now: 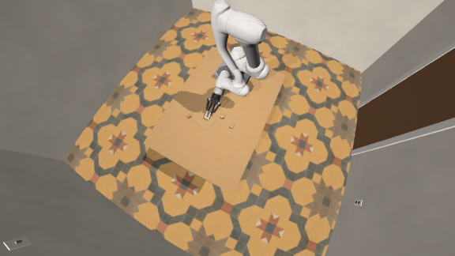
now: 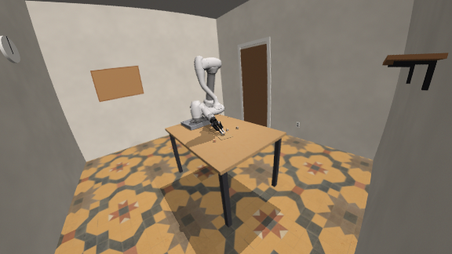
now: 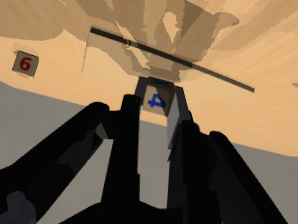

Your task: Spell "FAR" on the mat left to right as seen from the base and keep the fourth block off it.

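Right now my hand is 40 mm short of the tan mat, 20 mm to the left of it and 40 mm above it. The rest, counted from my hand: R block: 50 mm ahead, 170 mm to the right, 20 mm below.
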